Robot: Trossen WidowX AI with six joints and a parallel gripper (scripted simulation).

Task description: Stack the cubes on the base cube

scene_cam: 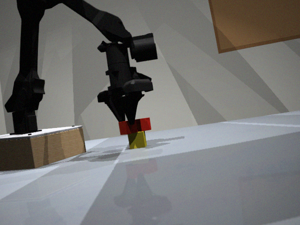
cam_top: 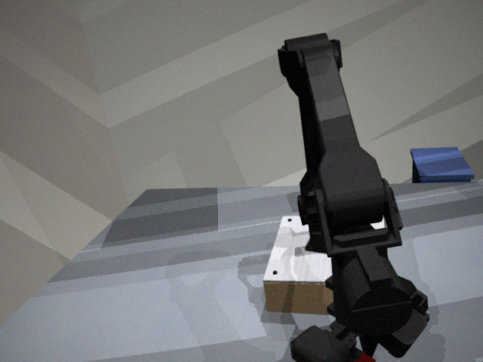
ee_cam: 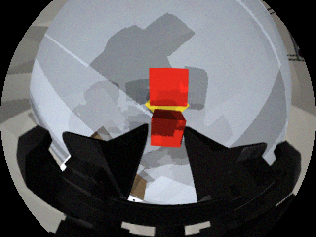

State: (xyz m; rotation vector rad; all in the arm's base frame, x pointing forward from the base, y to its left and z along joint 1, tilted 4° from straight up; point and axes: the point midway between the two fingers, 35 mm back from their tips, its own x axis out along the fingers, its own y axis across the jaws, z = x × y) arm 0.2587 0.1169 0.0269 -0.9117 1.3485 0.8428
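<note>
Right now the yellow cube is 40 mm below my gripper tip, 20 mm to the left of it and 10 mm ahead of it.
</note>
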